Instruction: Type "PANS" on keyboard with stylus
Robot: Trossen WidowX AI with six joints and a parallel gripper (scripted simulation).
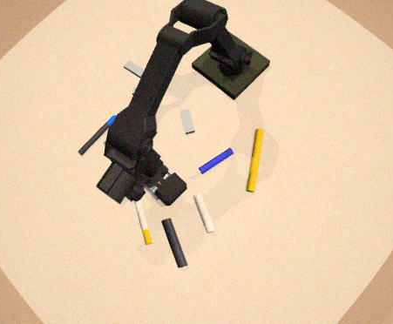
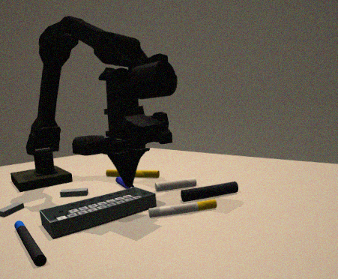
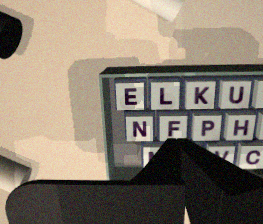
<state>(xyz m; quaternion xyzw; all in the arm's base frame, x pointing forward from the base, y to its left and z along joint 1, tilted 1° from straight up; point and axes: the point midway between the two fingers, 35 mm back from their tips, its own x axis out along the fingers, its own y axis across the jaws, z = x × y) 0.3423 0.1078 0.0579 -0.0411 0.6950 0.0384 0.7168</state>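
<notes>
My gripper tip is now 11 cm past the stylus, 5 cm to the right of it and 3 cm above it. Also, from my gripper tip: white rod: 4 cm behind, 14 cm to the left, 3 cm below; white-and-yellow marker: 9 cm ahead, 7 cm to the left, 3 cm below; stylus tip: 8 cm behind, 5 cm to the left, 3 cm below.
</notes>
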